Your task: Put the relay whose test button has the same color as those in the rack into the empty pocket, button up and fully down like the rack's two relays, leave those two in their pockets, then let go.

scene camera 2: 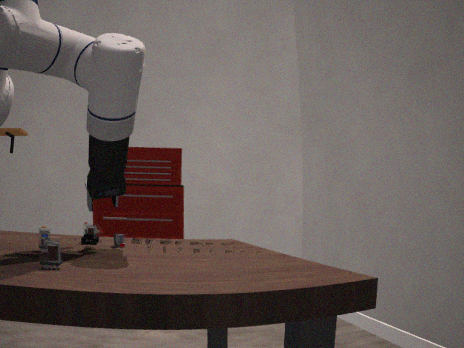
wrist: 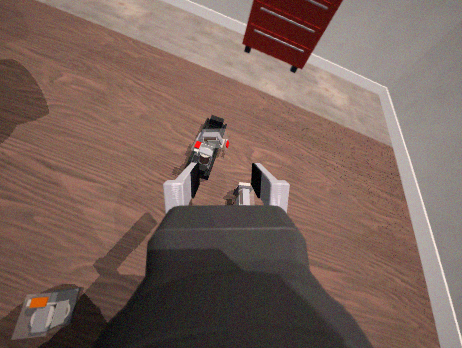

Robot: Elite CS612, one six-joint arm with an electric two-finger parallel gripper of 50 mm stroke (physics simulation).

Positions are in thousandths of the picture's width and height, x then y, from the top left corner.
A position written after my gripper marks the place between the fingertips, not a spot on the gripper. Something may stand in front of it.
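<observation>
I can see my gripper in scene camera 2 (221,593), and the same gripper is visible to me in the wrist view (488,499).
</observation>
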